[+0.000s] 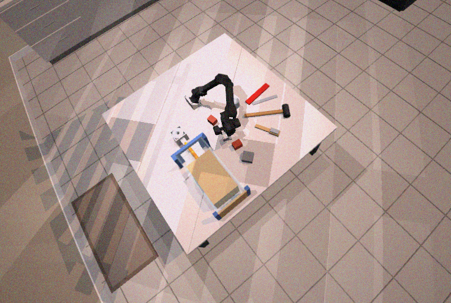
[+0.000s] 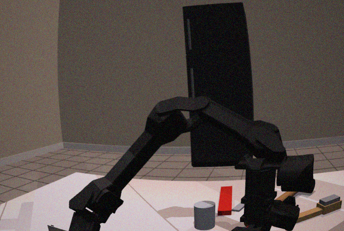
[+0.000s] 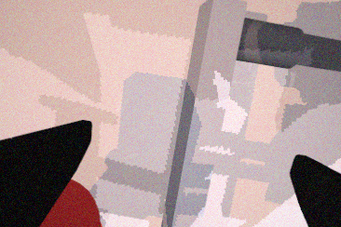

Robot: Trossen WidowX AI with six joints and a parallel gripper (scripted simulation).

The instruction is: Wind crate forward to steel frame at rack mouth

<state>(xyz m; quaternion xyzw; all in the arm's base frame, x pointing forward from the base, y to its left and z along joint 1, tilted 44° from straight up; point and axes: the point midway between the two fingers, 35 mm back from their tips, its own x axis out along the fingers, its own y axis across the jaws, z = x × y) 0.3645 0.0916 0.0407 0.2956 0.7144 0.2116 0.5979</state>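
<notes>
The winch handle is 10 mm behind my gripper tip and 10 mm to the left of it. From my gripper tip the other things lie so: grey block: 240 mm ahead, 20 mm to the left; brush: 140 mm ahead, 250 mm to the left; red knob: 40 mm behind, 50 mm to the left, 10 mm above.
</notes>
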